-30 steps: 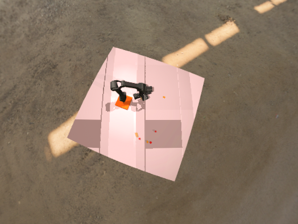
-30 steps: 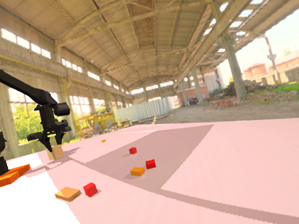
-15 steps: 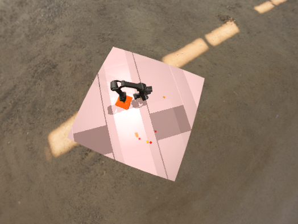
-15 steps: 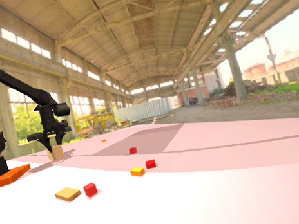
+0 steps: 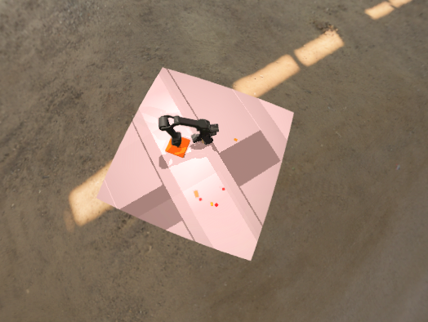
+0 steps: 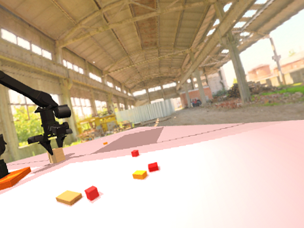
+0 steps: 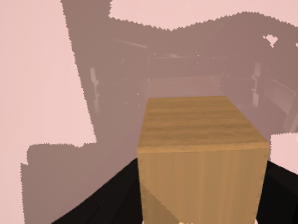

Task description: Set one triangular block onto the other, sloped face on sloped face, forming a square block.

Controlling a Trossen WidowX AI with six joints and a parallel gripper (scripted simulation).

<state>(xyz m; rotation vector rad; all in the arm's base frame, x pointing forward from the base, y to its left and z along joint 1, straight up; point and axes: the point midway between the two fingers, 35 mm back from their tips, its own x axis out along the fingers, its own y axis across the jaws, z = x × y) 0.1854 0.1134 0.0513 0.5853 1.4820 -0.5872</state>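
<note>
The triangular block is 10 mm above my gripper tip. Also, from my gripper tip: brown flat tile 410 mm to the right, 120 mm ahead, 30 mm below.
</note>
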